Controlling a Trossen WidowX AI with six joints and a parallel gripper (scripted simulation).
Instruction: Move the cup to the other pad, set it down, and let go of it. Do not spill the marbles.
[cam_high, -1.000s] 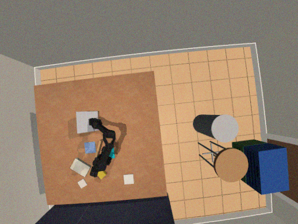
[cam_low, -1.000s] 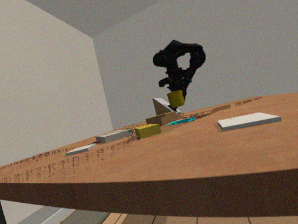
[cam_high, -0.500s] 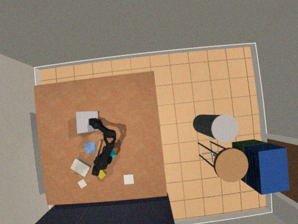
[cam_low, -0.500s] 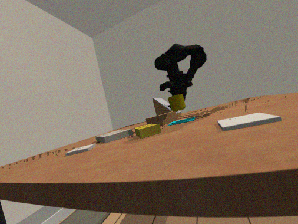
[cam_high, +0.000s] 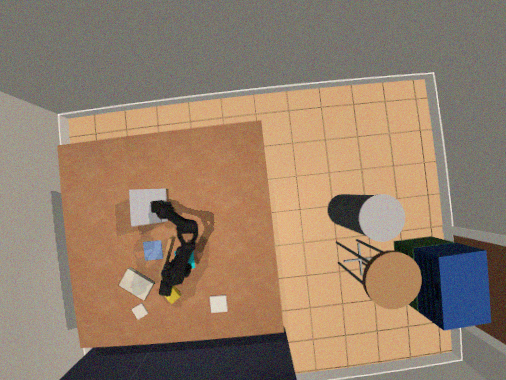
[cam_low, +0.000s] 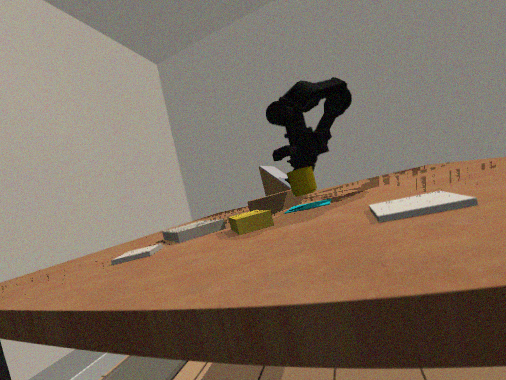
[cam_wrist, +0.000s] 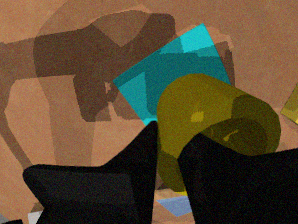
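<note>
Right now my gripper tip is 2 cm short of the teal pad, 1 cm to the left of it and 7 cm above it. Round my gripper tip: cup (2 cm ahead, 2 cm to the right).
</note>
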